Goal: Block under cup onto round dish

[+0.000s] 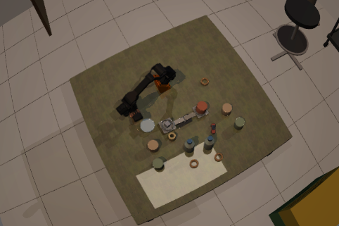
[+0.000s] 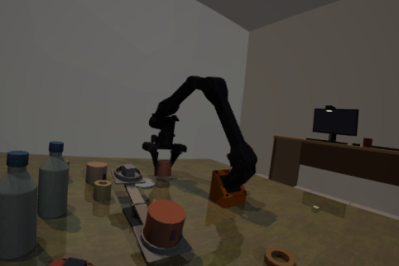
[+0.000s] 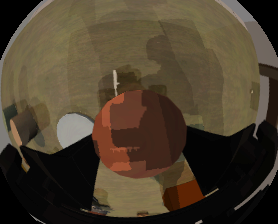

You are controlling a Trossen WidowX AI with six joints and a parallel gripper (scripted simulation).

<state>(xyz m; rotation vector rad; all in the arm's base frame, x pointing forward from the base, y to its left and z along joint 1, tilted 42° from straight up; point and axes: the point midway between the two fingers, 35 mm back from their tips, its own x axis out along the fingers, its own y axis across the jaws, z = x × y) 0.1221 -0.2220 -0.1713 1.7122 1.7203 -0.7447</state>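
Right now my gripper tip is 19 cm short of the bluish block, 16 cm to the right of it and 3 cm below it. Also, from my gripper tip: cup (2 cm to the right); small red object (34 cm ahead, 42 cm to the left, 4 cm below); round dish (10 cm ahead, 4 cm to the left, 5 cm below).
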